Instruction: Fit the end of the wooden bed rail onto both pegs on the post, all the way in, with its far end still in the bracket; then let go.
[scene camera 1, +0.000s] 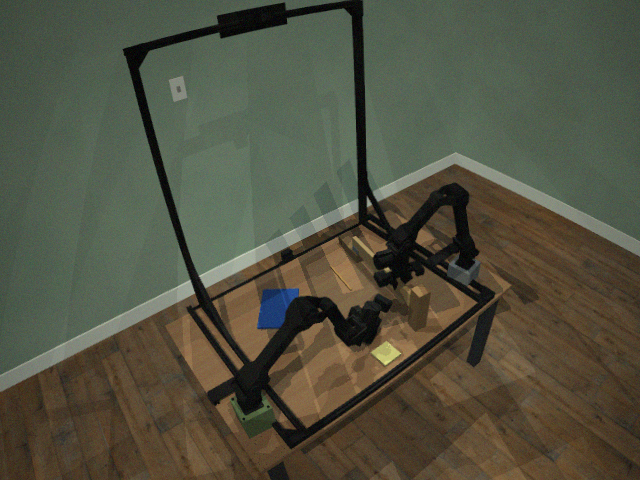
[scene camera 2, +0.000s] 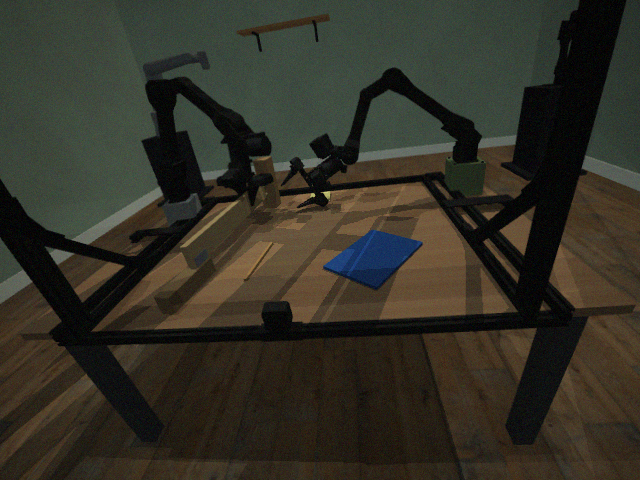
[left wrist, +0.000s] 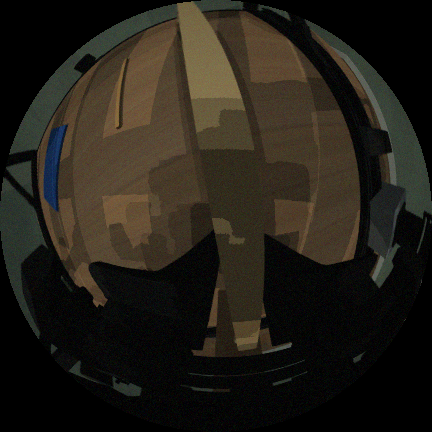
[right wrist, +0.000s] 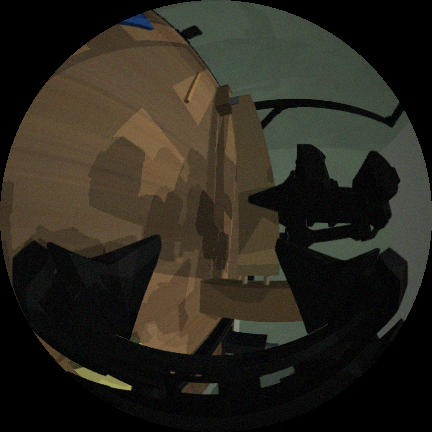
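Seen in the pictures: left gripper, fingertip midpoint: (scene camera 1: 397, 288) (scene camera 2: 249, 205) (left wrist: 235, 234) (right wrist: 249, 202); right gripper, fingertip midpoint: (scene camera 1: 381, 311) (scene camera 2: 289, 197) (right wrist: 219, 243); left arm's base at its link origin: (scene camera 1: 465, 263) (scene camera 2: 179, 199) (left wrist: 398, 223); right arm's base at its link origin: (scene camera 1: 250, 403) (scene camera 2: 465, 160).
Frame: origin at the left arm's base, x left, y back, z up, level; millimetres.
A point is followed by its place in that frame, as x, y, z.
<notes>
The pale wooden rail (scene camera 1: 363, 248) {-370, -208, 18} (scene camera 2: 222, 227) {-315, -230, -5} (left wrist: 220, 125) (right wrist: 252, 150) {-234, -257, -4} runs toward the upright post (scene camera 1: 419, 310) {16, -359, 29} (scene camera 2: 272, 196) {-32, -344, -35} (right wrist: 250, 302) {-14, -357, -7}. In the right wrist view the rail's near end lines up with two pegs (right wrist: 244, 280) {-31, -328, -22} (right wrist: 267, 280) {-32, -327, 11}; peg lengths show in a narrow gap. Whether their tips are inside is unclear. The far end is at the blue-grey bracket (scene camera 2: 200, 257) {-432, -195, -24} (right wrist: 234, 100) {-421, -199, -27} by a low wooden block (scene camera 2: 186, 289) {-512, -174, -57}; its seating is unclear. My left gripper (scene camera 2: 252, 192) (left wrist: 235, 234) {-140, -278, -18} is shut on the rail near the post. My right gripper (scene camera 2: 291, 195) {-111, -410, -20} (right wrist: 219, 243) {-111, -410, -20} is open and empty, beside the post.
A thin stick (scene camera 1: 341, 277) {-391, -326, -74} (scene camera 2: 258, 260) {-406, -324, -74} (left wrist: 121, 95) {-369, -330, -79} lies beside the rail. A blue panel (scene camera 1: 273, 310) {-464, -639, -74} (scene camera 2: 374, 258) {-482, -610, -74} and a yellow pad (scene camera 1: 386, 352) {-3, -516, -71} lie on the table. A black frame (scene camera 1: 360, 103) {-564, 21, 537} rises from the table's edge.
</notes>
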